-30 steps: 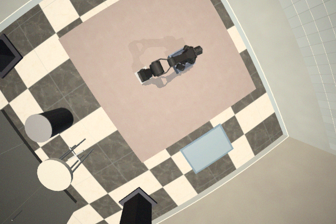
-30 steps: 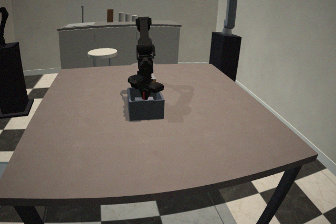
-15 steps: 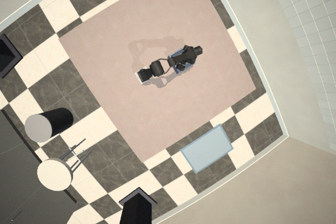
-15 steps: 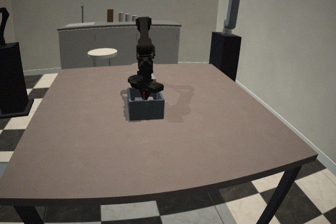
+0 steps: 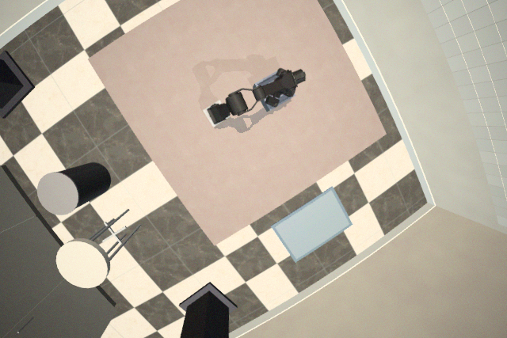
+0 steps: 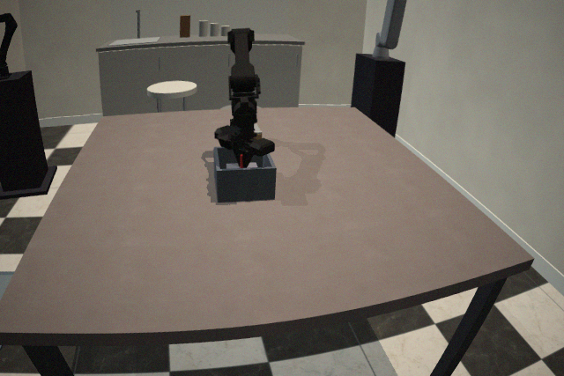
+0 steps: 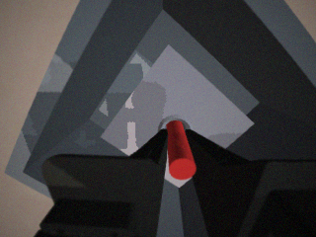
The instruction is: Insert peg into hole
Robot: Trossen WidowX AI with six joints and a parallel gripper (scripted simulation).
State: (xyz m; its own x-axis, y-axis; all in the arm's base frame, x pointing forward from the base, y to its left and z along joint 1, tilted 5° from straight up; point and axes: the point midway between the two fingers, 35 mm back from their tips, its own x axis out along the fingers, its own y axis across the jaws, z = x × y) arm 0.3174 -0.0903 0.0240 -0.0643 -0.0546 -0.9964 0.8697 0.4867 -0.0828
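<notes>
The red peg is 4 cm below my hand. Also, from my hand: grey-blue box (7 cm below); light grey plate (5 cm below).
</notes>
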